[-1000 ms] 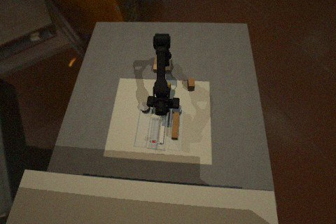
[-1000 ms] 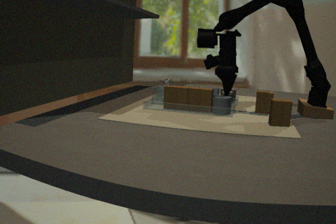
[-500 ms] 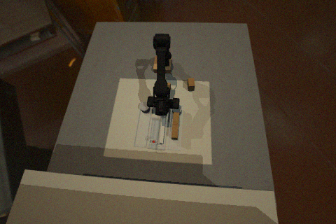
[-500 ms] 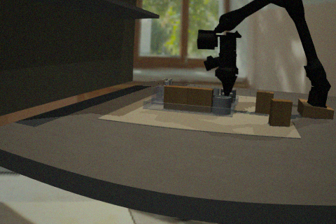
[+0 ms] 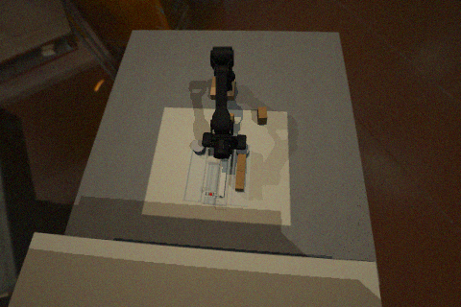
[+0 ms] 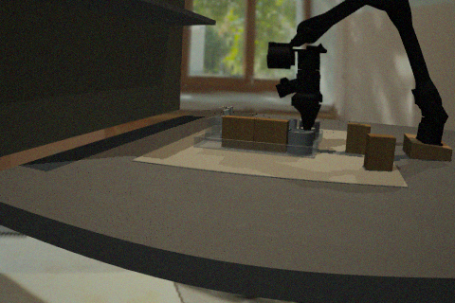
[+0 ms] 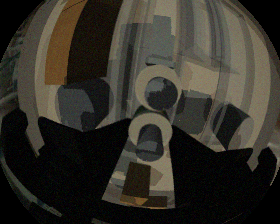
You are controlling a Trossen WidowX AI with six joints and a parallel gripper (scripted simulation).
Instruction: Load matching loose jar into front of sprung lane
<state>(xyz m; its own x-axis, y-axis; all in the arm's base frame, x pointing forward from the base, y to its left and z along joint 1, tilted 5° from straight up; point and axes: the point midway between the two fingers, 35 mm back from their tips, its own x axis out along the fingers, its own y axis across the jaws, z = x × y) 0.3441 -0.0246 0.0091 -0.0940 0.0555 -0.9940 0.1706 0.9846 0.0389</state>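
Right now my gripper tip is 13 cm short of the clear lane rack, 5 cm to the left of it and 2 cm above it.
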